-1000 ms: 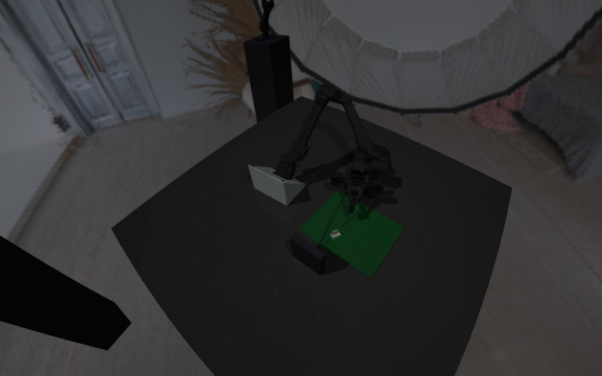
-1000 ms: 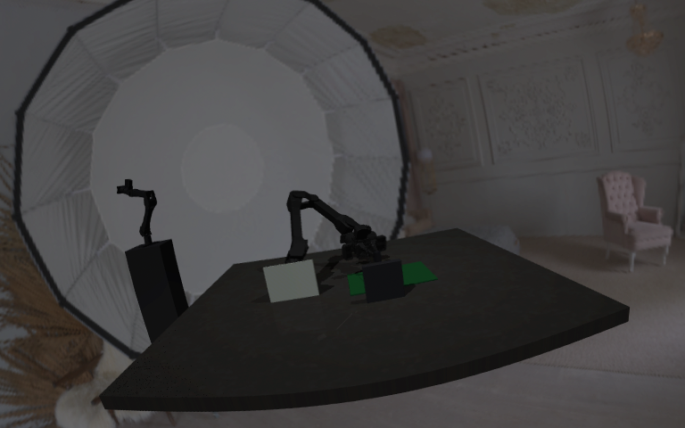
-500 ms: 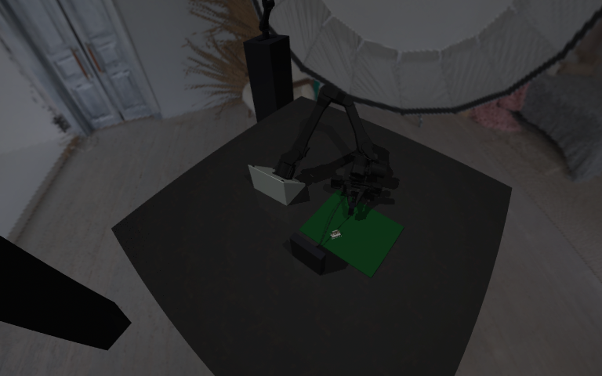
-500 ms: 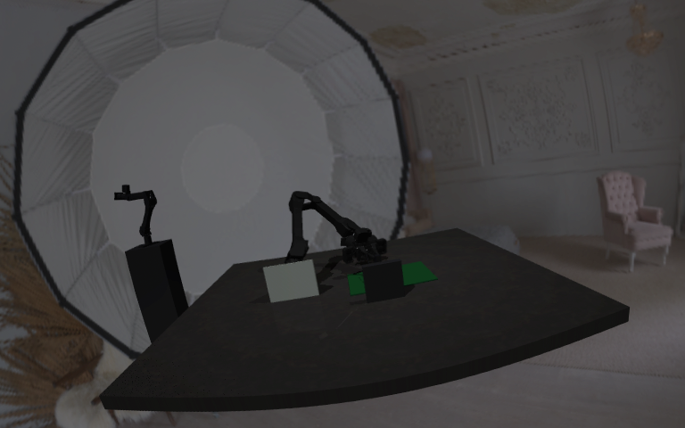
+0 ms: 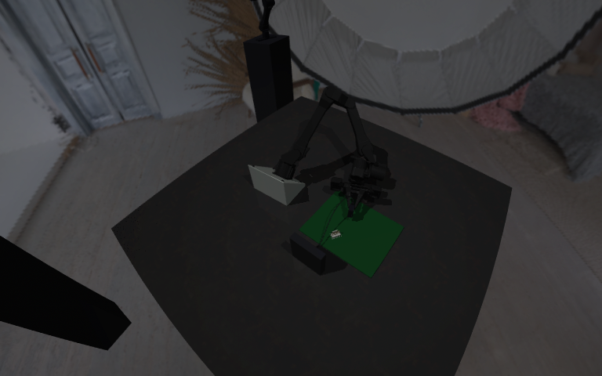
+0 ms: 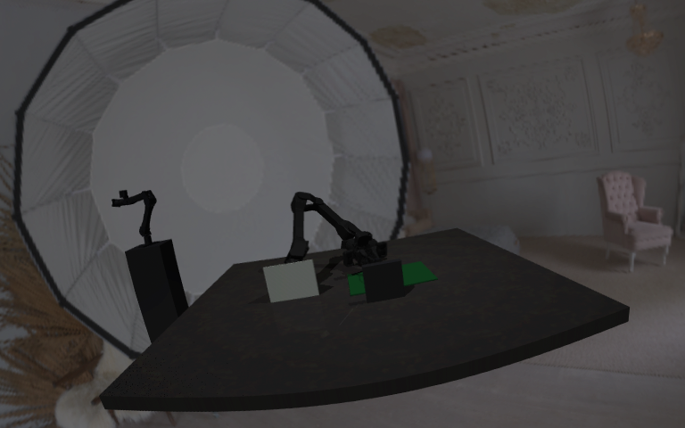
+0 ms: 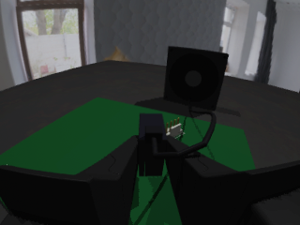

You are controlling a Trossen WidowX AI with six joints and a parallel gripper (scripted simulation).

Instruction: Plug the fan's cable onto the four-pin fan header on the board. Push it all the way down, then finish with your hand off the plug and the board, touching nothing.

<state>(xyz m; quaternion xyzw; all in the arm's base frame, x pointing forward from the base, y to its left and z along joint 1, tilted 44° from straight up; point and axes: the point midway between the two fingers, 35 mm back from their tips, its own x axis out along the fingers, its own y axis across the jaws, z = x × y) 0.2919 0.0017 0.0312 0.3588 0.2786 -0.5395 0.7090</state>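
Now: gripper tip 8 cm above the green board, 4 cm to the left of it and 3 cm short of it. The rest, counted from my gripper tip: fan box (22 cm to the right, 4 cm behind); black plug (1 cm to the right, 1 cm below).
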